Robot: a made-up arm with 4 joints. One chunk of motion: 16 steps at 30 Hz.
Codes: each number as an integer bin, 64 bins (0 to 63) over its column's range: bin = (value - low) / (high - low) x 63, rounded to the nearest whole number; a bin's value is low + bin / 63 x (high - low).
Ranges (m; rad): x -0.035..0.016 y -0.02..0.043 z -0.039..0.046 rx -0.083..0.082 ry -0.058..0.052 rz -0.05..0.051
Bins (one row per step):
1: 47 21 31 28 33 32
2: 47 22 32 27 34 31
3: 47 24 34 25 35 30
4: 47 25 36 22 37 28
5: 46 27 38 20 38 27
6: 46 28 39 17 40 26
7: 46 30 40 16 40 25
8: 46 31 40 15 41 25
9: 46 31 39 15 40 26
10: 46 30 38 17 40 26
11: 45 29 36 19 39 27
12: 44 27 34 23 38 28
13: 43 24 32 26 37 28
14: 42 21 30 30 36 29
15: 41 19 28 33 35 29
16: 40 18 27 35 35 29
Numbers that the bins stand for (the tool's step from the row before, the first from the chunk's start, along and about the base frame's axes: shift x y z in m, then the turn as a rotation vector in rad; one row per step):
1: 0.00305 0.00100 0.00283 -0.00967 -0.00038 0.00130
2: 0.00305 0.00200 0.00417 -0.01229 0.00137 -0.00030
3: 0.00305 0.00400 0.00687 -0.01752 0.00311 -0.00190
4: 0.00305 0.00500 0.00957 -0.02538 0.00660 -0.00511
5: 0.00224 0.00700 0.01227 -0.03062 0.00835 -0.00671
6: 0.00224 0.00800 0.01362 -0.03848 0.01184 -0.00832
7: 0.00224 0.01000 0.01497 -0.04110 0.01184 -0.00992
8: 0.00224 0.01100 0.01497 -0.04371 0.01359 -0.00992
9: 0.00224 0.01100 0.01362 -0.04371 0.01184 -0.00832
10: 0.00224 0.01000 0.01227 -0.03848 0.01184 -0.00832
11: 0.00143 0.00900 0.00957 -0.03324 0.01010 -0.00671
12: 0.00062 0.00700 0.00687 -0.02276 0.00835 -0.00511
13: -0.00019 0.00400 0.00417 -0.01490 0.00660 -0.00511
14: -0.00100 0.00100 0.00148 -0.00443 0.00486 -0.00351
15: -0.00181 -0.00100 -0.00122 0.00343 0.00311 -0.00351
16: -0.00262 -0.00200 -0.00257 0.00867 0.00311 -0.00351

